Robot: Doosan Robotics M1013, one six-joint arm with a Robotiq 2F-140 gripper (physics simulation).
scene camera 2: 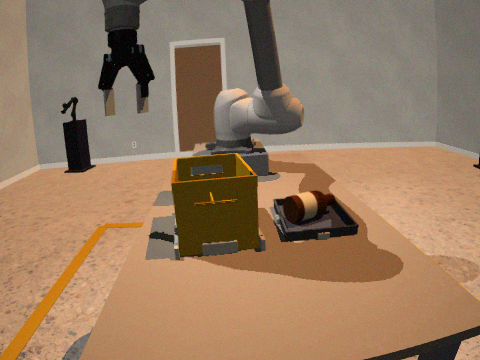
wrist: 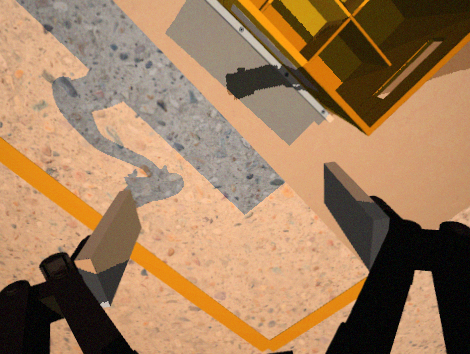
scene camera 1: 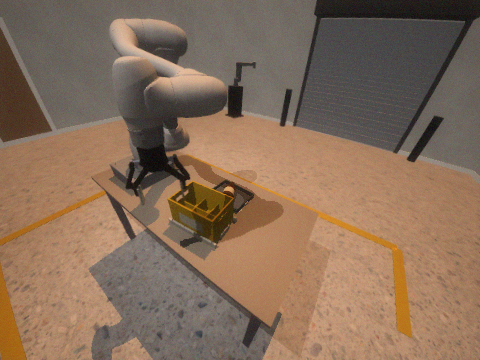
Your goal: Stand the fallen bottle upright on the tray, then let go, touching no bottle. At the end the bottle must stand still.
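Note:
The fallen bottle, brown with a cream label, lies on its side in the black tray. In scene camera 2 its base faces front left and its neck points right, near the tray's back rim. Whether the neck touches the rim I cannot tell. My gripper is open and empty, fingers pointing down. It hangs high, to the left of the crate and well apart from the bottle in scene camera 2. The bottle and tray do not show in the wrist view.
A yellow crate with compartments stands on the table beside the tray, low metal brackets around its foot. In scene camera 2 it is left of the tray. The arm's base is at the table's far end.

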